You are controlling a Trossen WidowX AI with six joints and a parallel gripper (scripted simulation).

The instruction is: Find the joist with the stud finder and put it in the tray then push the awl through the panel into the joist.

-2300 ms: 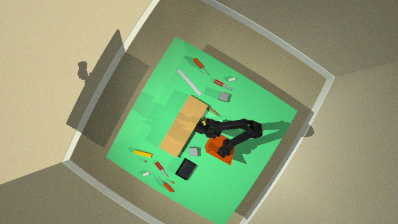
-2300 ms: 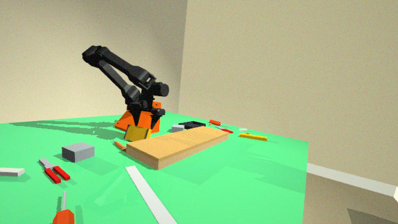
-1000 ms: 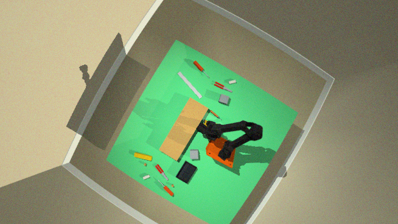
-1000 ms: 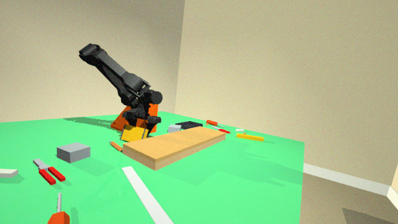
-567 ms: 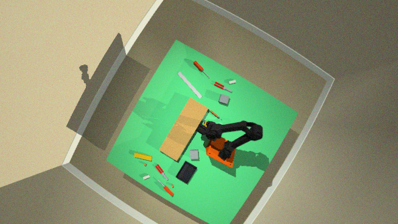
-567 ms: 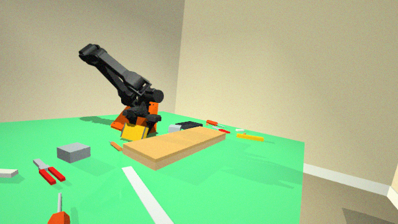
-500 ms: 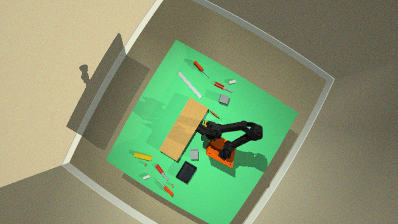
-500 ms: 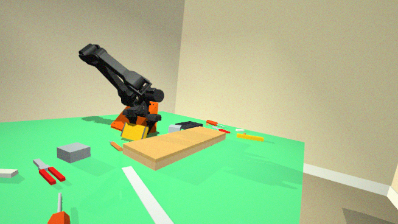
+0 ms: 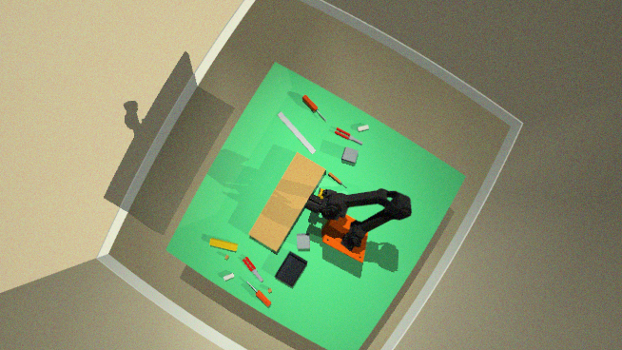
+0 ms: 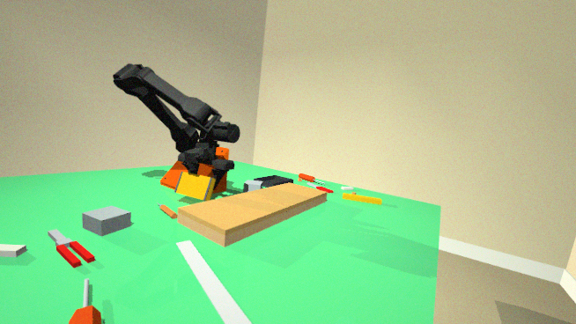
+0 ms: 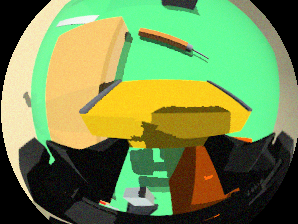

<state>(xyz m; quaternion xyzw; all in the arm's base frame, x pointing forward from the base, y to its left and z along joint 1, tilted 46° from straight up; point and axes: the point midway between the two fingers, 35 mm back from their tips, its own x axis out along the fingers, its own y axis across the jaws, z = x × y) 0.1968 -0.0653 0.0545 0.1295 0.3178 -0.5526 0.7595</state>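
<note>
My gripper tip is now 13 cm to the left of the awl, 4 cm above it and 1 cm short of it. Also, from my gripper tip: yellow stud finder (1 cm to the right, 1 cm behind); then white ruler (37 cm ahead, 20 cm to the right, 5 cm below); then dark tray (42 cm to the left, 8 cm behind, 4 cm below).
</note>
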